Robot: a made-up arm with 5 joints. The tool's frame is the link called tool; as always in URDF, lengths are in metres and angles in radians. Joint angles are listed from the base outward. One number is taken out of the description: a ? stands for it. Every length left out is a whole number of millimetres.
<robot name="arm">
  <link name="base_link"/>
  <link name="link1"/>
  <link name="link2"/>
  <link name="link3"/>
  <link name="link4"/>
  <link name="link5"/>
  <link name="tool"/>
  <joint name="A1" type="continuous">
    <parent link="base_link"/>
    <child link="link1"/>
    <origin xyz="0 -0.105 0.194" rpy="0 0 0"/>
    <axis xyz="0 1 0"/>
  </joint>
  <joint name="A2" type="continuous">
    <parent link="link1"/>
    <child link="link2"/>
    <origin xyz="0.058 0 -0.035" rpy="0 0 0"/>
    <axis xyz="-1 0 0"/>
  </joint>
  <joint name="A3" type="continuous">
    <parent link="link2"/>
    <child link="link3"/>
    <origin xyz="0 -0.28 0.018" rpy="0 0 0"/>
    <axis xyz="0 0 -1"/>
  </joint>
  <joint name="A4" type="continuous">
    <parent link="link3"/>
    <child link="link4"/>
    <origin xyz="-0.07 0.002 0" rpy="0 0 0"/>
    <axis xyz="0 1 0"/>
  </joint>
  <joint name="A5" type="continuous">
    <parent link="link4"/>
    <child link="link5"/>
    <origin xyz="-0.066 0 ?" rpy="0 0 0"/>
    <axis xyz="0 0 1"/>
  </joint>
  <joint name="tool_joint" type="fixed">
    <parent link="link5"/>
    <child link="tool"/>
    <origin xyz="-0.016 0.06 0" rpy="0 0 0"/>
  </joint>
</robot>
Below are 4 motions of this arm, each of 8 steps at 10 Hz.
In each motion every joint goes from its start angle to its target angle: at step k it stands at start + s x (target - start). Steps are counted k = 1, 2, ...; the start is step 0. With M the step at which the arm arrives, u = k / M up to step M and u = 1 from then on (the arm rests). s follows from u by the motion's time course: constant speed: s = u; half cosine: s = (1 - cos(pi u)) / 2; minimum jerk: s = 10 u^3 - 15 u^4 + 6 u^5.
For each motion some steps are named. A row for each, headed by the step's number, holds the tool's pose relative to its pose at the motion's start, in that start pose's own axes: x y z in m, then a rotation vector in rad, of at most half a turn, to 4 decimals.
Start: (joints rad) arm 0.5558 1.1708 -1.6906 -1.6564 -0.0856
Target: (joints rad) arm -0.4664 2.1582 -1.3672 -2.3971 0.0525
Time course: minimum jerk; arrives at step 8
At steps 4, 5, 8:
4: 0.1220 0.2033 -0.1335 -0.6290 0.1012 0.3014
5: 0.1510 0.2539 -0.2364 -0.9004 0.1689 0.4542
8: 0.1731 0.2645 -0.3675 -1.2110 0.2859 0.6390

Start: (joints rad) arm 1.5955 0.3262 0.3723 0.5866 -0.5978
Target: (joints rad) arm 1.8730 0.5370 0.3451 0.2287 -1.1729
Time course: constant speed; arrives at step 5
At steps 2, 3, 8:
2: -0.0054 0.0094 0.0120 -0.0453 -0.1405 -0.2424
3: -0.0076 0.0140 0.0189 -0.0566 -0.2160 -0.3528
8: -0.0121 0.0232 0.0342 -0.0537 -0.3727 -0.5498

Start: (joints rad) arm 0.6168 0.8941 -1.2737 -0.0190 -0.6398
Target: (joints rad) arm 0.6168 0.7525 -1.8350 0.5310 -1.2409
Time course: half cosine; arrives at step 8
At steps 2, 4, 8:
2: 0.0119 -0.0055 -0.0048 -0.0355 0.0490 -0.0057
4: 0.0399 -0.0118 -0.0211 -0.1593 0.1267 -0.0192
8: 0.0739 -0.0068 -0.0529 -0.3945 0.1162 -0.0467

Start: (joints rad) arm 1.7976 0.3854 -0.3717 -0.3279 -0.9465
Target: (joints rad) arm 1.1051 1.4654 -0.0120 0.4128 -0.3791
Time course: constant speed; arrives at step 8
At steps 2, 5, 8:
2: -0.0466 0.0551 0.0565 -0.3129 -0.1770 0.0404
5: -0.1385 0.1488 0.0914 -0.7499 -0.3374 -0.1001
8: -0.2122 0.2520 0.0713 -1.0513 -0.3653 -0.4458

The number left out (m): 0.099
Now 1 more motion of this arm.
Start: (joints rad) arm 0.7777 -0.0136 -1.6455 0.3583 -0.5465
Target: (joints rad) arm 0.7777 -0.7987 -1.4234 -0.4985 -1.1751
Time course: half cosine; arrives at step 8
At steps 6, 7, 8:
6: 0.0773 0.0515 -0.2804 1.0476 -0.9697 -0.6387
7: 0.1013 0.0652 -0.3099 1.2226 -1.0568 -0.6924
8: 0.1104 0.0703 -0.3197 1.2861 -1.0850 -0.7088

